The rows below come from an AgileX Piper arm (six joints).
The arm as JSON. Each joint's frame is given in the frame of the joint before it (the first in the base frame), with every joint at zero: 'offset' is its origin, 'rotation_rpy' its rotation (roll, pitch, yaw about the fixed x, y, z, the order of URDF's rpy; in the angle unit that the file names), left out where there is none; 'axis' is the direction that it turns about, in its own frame. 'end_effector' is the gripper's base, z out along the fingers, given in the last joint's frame.
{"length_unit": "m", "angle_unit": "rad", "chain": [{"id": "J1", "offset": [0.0, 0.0, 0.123], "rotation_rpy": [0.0, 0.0, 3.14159], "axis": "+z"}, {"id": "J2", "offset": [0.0, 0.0, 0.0], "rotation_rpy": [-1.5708, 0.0, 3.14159], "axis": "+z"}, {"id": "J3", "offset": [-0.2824, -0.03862, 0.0], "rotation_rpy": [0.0, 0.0, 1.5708], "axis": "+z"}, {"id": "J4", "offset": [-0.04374, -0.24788, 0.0], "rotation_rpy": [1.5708, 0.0, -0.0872], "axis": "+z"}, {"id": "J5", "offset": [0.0, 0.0, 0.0], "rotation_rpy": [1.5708, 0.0, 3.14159], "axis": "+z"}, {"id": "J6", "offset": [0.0, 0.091, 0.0], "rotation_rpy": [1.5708, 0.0, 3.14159], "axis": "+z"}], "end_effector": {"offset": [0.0, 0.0, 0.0]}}
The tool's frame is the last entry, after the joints.
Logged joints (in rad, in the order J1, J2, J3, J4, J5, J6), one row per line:
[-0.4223 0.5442 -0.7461 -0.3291 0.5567 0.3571]
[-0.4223 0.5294 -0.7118 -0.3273 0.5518 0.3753]
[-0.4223 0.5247 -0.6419 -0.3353 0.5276 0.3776]
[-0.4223 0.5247 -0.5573 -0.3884 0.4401 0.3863]
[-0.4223 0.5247 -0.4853 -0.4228 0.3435 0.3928]
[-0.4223 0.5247 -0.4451 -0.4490 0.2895 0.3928]
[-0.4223 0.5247 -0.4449 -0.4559 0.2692 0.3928]
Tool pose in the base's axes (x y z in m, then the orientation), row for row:
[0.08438 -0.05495 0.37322 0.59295 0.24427 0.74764 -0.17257]
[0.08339 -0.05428 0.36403 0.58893 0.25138 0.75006 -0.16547]
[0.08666 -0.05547 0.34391 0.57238 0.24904 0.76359 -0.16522]
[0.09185 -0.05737 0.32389 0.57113 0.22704 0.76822 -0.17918]
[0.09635 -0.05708 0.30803 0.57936 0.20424 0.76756 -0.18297]
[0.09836 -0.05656 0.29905 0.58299 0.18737 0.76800 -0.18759]
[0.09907 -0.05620 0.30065 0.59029 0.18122 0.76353 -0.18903]
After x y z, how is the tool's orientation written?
As a quaternion, w x y z.
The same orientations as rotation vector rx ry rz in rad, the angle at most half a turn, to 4 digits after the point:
[0.5679 1.7382 -0.4012]
[0.5854 1.7468 -0.3854]
[0.5840 1.7905 -0.3874]
[0.5327 1.8023 -0.4204]
[0.4775 1.7946 -0.4278]
[0.4374 1.7929 -0.4379]
[0.4218 1.7771 -0.4400]

